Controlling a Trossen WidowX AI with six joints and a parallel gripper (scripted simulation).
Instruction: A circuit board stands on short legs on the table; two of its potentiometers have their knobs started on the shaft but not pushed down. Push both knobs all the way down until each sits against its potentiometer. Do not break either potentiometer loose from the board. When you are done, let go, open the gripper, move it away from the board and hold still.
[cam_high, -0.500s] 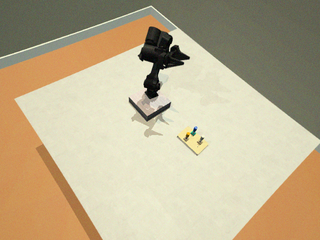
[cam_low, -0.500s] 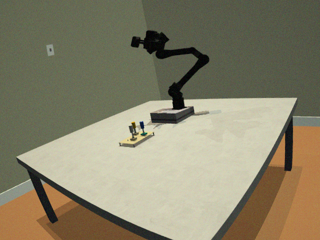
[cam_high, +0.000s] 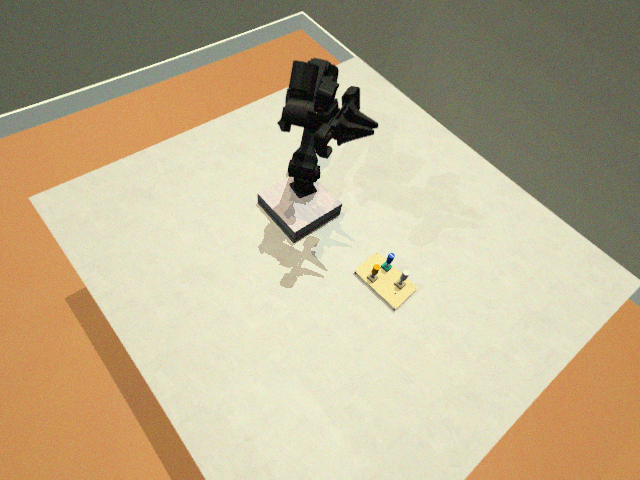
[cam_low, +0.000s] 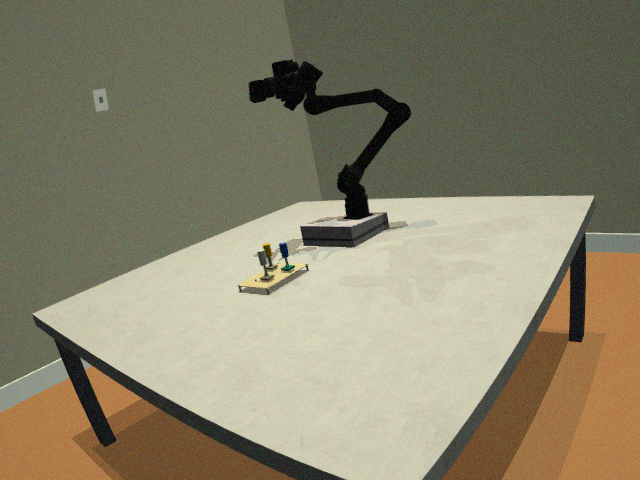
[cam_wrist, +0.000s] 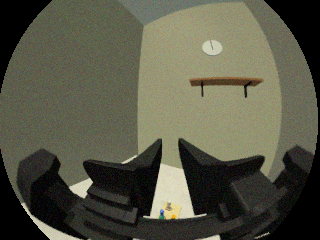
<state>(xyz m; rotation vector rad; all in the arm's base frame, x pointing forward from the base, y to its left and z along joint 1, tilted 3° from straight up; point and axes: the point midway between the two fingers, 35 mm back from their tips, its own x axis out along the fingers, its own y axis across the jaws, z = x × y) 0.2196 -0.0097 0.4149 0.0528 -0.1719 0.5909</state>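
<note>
My gripper tip is now 12 cm short of the blue knob, 8 cm to the right of it and 41 cm above it. Also, from my gripper tip: grey knob: 18 cm ahead, 8 cm to the left, 41 cm below.
</note>
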